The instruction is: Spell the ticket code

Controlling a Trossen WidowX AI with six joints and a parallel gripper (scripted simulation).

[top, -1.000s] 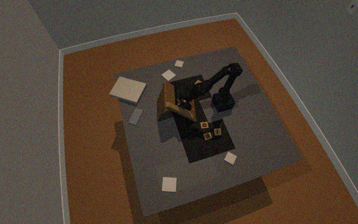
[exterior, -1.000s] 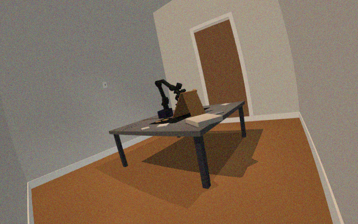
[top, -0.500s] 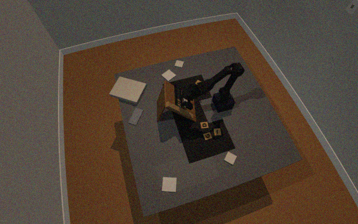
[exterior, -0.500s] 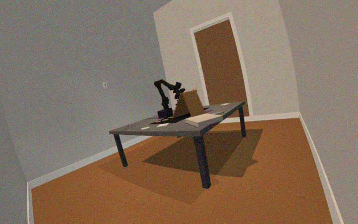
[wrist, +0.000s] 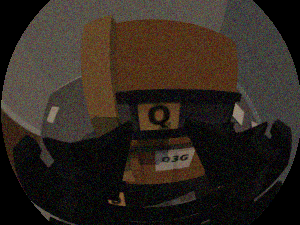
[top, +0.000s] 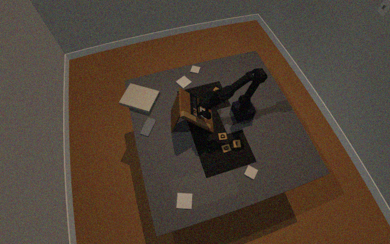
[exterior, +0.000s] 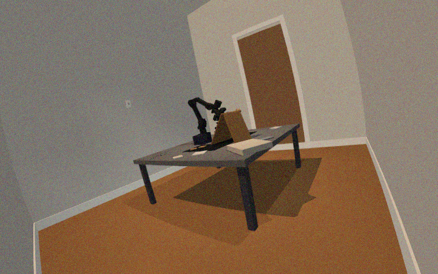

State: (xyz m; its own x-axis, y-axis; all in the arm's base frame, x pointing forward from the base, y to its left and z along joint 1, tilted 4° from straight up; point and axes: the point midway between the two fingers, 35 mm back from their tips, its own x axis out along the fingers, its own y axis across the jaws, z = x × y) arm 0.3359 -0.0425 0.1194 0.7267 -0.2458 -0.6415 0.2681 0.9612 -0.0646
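My gripper tip is 90 mm above the white ticket, 60 mm past it and 20 mm to the left of it. From my gripper tip the other things lie so: black mat 190 mm below, 160 mm behind, 50 mm to the left; grey slab 370 mm ahead, 180 mm below, 90 mm to the right; letter tile 260 mm behind, 240 mm to the right, 180 mm below.
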